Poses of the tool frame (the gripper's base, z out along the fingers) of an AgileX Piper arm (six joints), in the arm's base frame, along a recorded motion.
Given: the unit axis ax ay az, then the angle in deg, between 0 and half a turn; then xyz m.
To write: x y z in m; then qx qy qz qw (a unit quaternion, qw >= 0). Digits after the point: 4 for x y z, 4 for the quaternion.
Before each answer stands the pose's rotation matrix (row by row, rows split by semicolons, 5 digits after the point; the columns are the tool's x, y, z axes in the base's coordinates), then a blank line. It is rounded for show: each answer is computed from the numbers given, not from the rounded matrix.
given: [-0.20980 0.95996 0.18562 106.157 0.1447 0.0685 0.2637]
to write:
-0.22201 -0.43573 0.87227; -0.07916 0.89969 0.42929; -0.97183 0.02626 -0.23423

[0.1447 0.0685 0.2637 -0.1677 0.7675 0.1484 0.6007]
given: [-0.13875 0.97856 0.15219 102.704 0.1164 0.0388 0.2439]
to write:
-0.19643 -0.31410 0.92885; -0.01717 0.94826 0.31703; -0.98037 0.04633 -0.19166

[0.1164 0.0388 0.2439 -0.1084 0.7643 0.1189 0.6245]
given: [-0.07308 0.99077 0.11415 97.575 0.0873 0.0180 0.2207]
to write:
-0.12578 -0.19510 0.97268; 0.03120 0.97921 0.20045; -0.99157 0.05556 -0.11708

[0.0873 0.0180 0.2207 -0.0550 0.7453 0.0859 0.6589]
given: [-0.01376 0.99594 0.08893 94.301 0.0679 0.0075 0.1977]
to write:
-0.07479 -0.10341 0.99182; 0.07395 0.99129 0.10893; -0.99445 0.08149 -0.06649

[0.0679 0.0075 0.1977 -0.0101 0.7302 0.0652 0.6801]
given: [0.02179 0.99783 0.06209 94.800 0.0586 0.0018 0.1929]
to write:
-0.08316 -0.03831 0.99580; 0.08543 0.99531 0.04543; -0.99287 0.08885 -0.07950

[0.0586 0.0018 0.1929 0.0160 0.7345 0.0457 0.6769]
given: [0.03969 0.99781 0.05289 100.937 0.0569 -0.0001 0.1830]
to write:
-0.18786 -0.00481 0.98218; 0.09905 0.99480 0.02382; -0.97719 0.10176 -0.18640

[0.0569 -0.0001 0.1830 0.0306 0.7696 0.0408 0.6365]
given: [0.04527 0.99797 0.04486 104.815 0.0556 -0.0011 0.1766]
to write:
-0.25313 0.01336 0.96734; 0.10010 0.99490 0.01245; -0.96224 0.09998 -0.25317

[0.0556 -0.0011 0.1766 0.0359 0.7908 0.0355 0.6100]
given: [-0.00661 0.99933 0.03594 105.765 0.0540 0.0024 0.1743]
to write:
-0.27164 -0.04299 0.96144; 0.02619 0.99830 0.05204; -0.96204 0.03931 -0.27005

[0.0540 0.0024 0.1743 -0.0053 0.7969 0.0287 0.6035]
